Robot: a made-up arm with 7 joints.
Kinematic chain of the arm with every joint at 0, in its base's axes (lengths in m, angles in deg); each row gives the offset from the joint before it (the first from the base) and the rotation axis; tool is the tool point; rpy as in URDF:
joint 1: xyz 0 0 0.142 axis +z
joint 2: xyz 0 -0.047 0.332 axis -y
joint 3: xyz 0 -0.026 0.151 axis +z
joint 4: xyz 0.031 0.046 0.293 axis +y
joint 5: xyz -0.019 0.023 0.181 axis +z
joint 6: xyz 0 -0.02 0.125 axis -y
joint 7: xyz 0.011 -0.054 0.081 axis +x
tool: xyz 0 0 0 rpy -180 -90 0
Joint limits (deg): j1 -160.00..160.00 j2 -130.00..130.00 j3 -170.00..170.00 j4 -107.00..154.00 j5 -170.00..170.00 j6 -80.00..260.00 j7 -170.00..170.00
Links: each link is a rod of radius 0.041 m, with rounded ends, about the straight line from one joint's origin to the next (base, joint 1, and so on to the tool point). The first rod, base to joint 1, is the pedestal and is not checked.
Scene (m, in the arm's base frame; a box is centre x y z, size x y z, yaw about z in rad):
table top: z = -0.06
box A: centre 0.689 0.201 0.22 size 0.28 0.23 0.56 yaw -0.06
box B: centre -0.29 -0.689 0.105 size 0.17 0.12 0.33 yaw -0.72
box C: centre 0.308 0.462 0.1 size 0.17 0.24 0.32 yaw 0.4
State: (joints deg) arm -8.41 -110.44 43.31 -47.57 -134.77 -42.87 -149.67
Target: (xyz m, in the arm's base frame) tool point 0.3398 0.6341 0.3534
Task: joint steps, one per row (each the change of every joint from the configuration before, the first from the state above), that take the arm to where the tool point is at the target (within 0.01 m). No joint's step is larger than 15 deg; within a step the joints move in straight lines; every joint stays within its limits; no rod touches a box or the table.
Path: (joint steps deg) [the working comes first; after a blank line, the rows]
Joints at the target: 41.51 -94.05 60.56 68.30 -147.33 -46.93 -149.67
Straight joint move there: touches box A.

1: 3.31 8.30 10.06 3.34 -0.03 -1.82 14.78
2: 3.31 8.31 10.06 3.35 -0.03 -1.82 14.78
3: 3.31 8.30 10.07 3.34 -0.03 -1.83 14.78
4: 7.00 2.37 5.42 6.11 -0.74 -5.88 13.61
5: 7.00 2.36 5.41 6.12 -0.74 -5.89 13.62
6: 7.00 2.37 5.42 6.12 -0.74 -5.88 13.62
7: 7.00 2.37 5.42 6.11 -0.75 -5.89 13.62
8: 1.72 -2.57 -4.94 11.63 -1.35 3.57 -14.12
9: 1.71 -2.57 -4.95 11.62 -1.36 3.56 -14.11
10: 1.71 -2.57 -4.94 11.63 -1.36 3.56 -14.12
11: 1.71 -2.57 -4.95 11.63 -1.36 3.57 -14.11
12: 1.71 -2.57 -4.94 11.62 -1.35 3.56 -14.12
13: 1.72 -2.57 -4.94 11.63 -1.36 3.56 -14.11
14: 1.71 -2.57 -4.95 11.62 -1.36 3.57 -14.12

